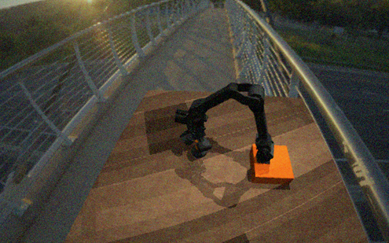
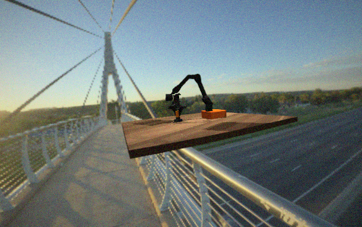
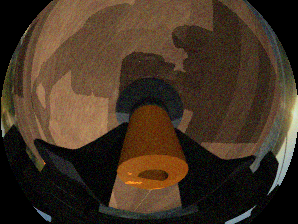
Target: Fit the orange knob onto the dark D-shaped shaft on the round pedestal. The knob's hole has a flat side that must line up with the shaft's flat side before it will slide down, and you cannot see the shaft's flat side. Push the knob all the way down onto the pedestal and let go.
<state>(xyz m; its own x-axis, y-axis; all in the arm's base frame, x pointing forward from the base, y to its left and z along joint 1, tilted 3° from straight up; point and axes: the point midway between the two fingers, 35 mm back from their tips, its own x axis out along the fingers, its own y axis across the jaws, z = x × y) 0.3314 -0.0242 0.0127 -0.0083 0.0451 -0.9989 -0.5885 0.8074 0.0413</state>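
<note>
Right now the orange knob is 20 mm above my gripper tip. Also, from my gripper tip: dark round pedestal 20 mm below.
</note>
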